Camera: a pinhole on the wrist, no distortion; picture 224 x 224 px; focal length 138.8 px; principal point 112.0 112.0 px. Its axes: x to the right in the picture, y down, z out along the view. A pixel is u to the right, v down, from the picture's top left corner.
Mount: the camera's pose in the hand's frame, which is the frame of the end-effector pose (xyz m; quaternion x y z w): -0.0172 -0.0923 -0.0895 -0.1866 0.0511 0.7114 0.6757
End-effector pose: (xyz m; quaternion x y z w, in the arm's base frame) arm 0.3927 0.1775 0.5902 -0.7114 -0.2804 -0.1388 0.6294
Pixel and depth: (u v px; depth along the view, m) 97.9 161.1 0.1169
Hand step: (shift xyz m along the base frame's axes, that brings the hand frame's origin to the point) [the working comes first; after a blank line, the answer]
In the camera's frame: -0.0119 0.0414 0.1169

-0.1066 0.0002 0.0094
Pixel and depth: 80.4 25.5 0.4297
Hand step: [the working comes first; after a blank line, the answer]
In the camera's frame: -0.0978 -0.2678 0.4297

0.0571 0.4160 0.0425
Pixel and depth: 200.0 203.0 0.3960
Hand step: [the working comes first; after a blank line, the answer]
In the camera's frame: 0.2511 0.2596 0.3960

-0.1630 0.0503 -0.4253
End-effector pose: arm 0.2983 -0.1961 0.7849 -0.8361 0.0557 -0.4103 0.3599
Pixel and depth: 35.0 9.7 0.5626
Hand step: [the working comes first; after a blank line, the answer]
In the camera's frame: -0.3121 -0.4147 0.5626

0.5953 0.3534 0.0470
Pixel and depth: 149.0 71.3 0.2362
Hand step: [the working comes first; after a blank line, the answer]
In the camera's frame: 0.0630 -0.0693 0.2362

0.0995 0.0294 -0.0786
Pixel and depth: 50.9 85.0 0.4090
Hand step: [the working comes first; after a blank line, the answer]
In the camera's frame: -0.1800 -0.0796 0.4090

0.2283 0.2985 -0.0781
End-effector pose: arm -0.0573 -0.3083 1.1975 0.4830 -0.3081 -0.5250 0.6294
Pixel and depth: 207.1 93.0 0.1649
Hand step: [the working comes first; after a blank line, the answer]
In the camera's frame: 0.1130 -0.0226 0.1649

-0.0086 0.0186 0.0784
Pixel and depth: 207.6 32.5 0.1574
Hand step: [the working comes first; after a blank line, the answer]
In the camera's frame: 0.1084 -0.0902 0.1574

0.0025 -0.0483 0.0715
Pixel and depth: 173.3 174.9 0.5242
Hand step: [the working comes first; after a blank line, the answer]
In the camera's frame: 0.2315 0.2376 0.5242

-0.2384 0.2590 0.3950
